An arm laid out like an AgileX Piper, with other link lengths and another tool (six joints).
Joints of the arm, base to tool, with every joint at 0 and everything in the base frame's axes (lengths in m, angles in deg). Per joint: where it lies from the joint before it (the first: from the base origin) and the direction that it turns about. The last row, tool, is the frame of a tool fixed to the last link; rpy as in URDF.
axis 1: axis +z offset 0 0 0.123
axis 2: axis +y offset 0 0 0
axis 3: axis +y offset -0.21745 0 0.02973
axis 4: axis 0.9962 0 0.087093 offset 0.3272 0 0.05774
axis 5: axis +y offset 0 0 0
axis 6: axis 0.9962 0 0.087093 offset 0.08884 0 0.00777
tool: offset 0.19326 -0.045 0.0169 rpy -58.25 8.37 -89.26
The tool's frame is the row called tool.
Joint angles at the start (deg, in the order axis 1, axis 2, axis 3, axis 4, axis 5, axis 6): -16.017, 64.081, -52.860, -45.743, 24.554, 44.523
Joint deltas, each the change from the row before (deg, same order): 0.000, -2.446, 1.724, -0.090, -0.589, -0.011; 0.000, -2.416, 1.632, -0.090, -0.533, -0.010; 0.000, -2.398, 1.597, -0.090, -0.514, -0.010; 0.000, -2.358, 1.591, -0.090, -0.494, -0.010; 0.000, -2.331, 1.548, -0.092, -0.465, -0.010
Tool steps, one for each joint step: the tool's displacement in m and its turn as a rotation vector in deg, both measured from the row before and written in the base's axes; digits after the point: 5 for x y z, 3 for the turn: -0.00510, 0.00322, 0.00586, -0.366, -1.070, 0.433; -0.00511, 0.00306, 0.00605, -0.380, -1.090, 0.393; -0.00511, 0.00301, 0.00590, -0.387, -1.091, 0.379; -0.00510, 0.00295, 0.00529, -0.379, -1.043, 0.364; -0.00508, 0.00286, 0.00514, -0.386, -1.036, 0.342
